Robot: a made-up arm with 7 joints.
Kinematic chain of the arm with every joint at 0, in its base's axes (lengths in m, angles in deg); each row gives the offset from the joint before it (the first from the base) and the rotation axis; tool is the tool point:
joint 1: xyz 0 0 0.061 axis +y
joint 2: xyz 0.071 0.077 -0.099 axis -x
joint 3: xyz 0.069 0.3 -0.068 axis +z
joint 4: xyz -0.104 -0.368 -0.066 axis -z
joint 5: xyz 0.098 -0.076 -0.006 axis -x
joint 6: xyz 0.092 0 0.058 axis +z
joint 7: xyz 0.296 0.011 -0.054 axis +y
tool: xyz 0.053 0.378 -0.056
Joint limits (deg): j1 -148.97..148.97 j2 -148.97..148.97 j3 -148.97..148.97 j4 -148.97..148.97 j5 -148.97..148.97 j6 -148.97..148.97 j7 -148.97..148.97
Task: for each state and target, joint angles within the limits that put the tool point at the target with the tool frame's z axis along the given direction. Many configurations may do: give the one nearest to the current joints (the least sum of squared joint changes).
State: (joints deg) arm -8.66 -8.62 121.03 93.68 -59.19 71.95 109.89
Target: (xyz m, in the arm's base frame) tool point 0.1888 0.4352 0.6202 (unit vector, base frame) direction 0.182 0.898 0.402
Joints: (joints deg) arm -49.43 -18.67 101.64 106.65 -50.30 53.10 145.02
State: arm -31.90 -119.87 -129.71 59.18 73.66 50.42 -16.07
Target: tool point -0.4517 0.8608 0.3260 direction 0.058 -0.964 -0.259
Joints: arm -17.17 -67.10 -148.97 86.79 47.00 33.03 -36.59
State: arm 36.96 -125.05 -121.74 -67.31 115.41 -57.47 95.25
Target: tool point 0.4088 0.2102 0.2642 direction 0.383 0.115 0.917
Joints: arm -2.46 -71.42 -88.22 -84.81 145.19 -66.59 67.97
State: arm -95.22 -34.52 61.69 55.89 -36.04 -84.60 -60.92
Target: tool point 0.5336 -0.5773 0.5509 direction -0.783 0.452 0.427
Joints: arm -89.55 -16.34 33.13 68.86 -20.81 -87.53 -71.92
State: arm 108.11 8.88 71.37 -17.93 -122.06 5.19 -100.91
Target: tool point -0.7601 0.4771 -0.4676 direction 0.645 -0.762 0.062
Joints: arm 139.48 20.07 59.33 -13.93 -128.90 5.83 -105.15
